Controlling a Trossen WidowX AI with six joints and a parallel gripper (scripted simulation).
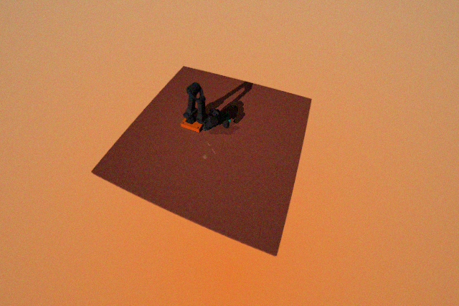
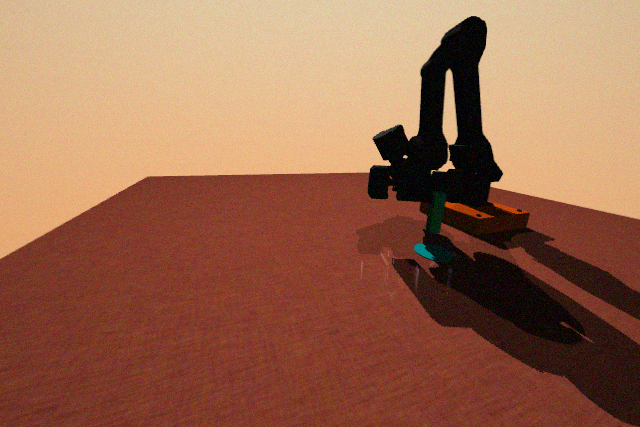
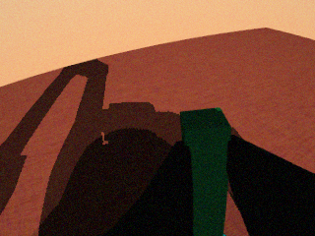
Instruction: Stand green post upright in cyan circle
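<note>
Right now the cyan circle is 9 cm below my gripper tip and 1 cm behind it. Also, from my gripper tip: green post (2 cm below).
</note>
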